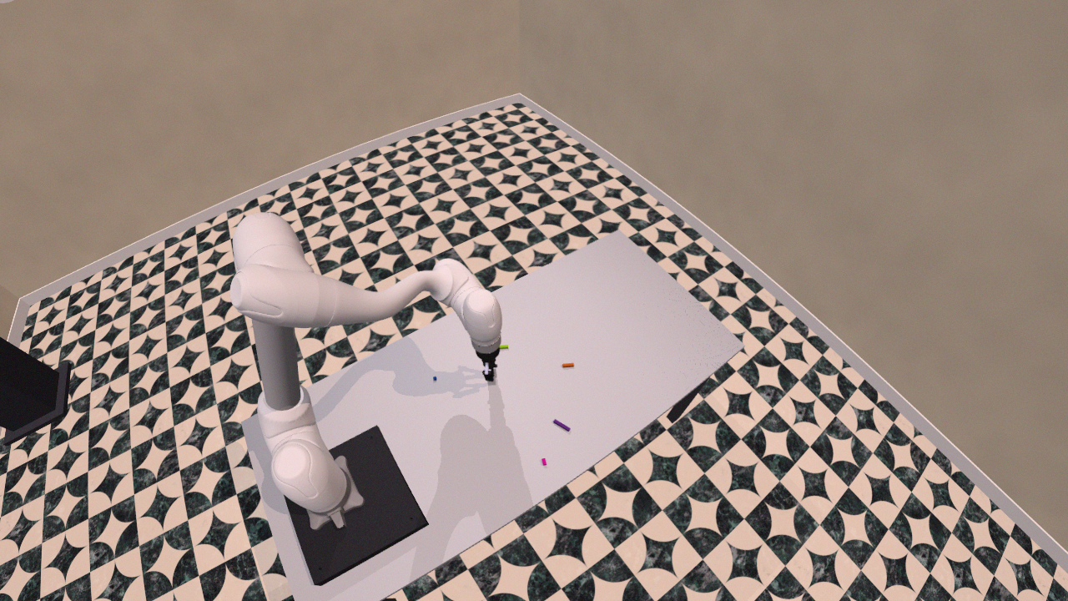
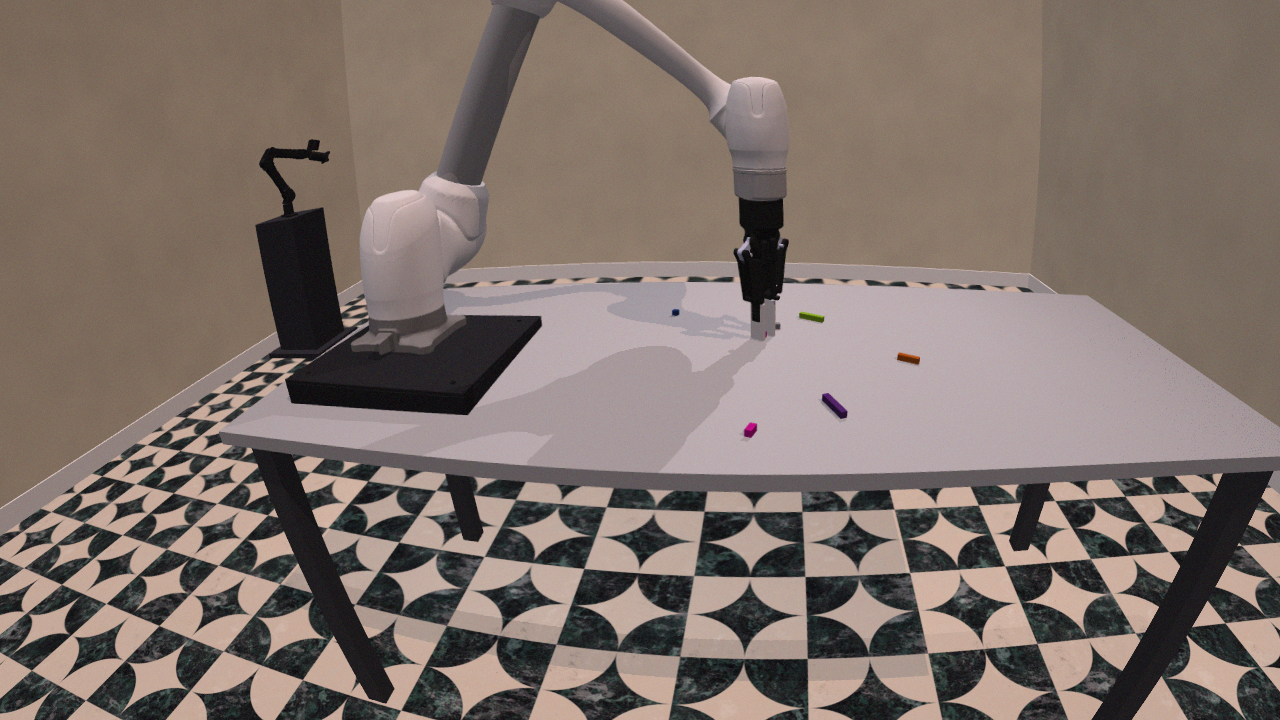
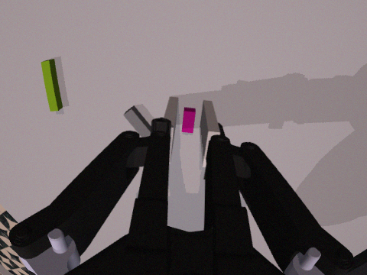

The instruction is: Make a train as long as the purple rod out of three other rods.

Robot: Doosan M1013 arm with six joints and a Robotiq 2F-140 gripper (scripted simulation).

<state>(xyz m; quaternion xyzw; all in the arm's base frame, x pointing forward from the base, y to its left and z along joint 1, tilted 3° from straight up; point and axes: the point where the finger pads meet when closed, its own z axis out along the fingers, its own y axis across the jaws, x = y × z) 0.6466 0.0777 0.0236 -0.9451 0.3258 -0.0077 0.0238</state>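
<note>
Now: the grey rod 20 mm ahead of my hand, 40 mm to the left of it and 30 mm below it. Also, from my hand: lime rod 100 mm ahead, 100 mm to the left, 30 mm below; then small blue rod 170 mm behind, 110 mm to the left, 30 mm below; then orange rod 250 mm ahead, 100 mm to the right, 30 mm below.
</note>
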